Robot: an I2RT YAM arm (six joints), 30 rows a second.
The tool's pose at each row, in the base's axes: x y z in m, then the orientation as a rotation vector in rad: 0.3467 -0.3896 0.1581 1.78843 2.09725 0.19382; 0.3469 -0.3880 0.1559 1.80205 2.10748 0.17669; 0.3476 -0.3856 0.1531 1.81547 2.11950 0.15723; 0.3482 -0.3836 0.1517 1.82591 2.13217 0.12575; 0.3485 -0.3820 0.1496 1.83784 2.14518 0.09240; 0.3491 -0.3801 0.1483 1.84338 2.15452 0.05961; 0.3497 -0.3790 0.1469 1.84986 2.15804 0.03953; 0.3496 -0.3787 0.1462 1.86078 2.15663 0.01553
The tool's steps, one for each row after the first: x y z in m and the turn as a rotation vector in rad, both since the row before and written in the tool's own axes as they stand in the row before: 0.0020 -0.0003 0.0019 0.02002 0.00315 0.00124; 0.0028 0.0002 0.0025 0.02190 0.00322 0.00010; 0.0021 0.0005 0.0012 0.02671 -0.00314 -0.00329; 0.0019 0.0000 0.0018 0.02861 -0.00284 -0.00279; 0.0020 0.0006 0.0011 0.02363 -0.00715 -0.00459; 0.0013 0.0004 0.0013 0.01503 -0.00426 -0.00019; 0.0004 -0.0002 0.0006 0.01703 -0.00702 0.00391
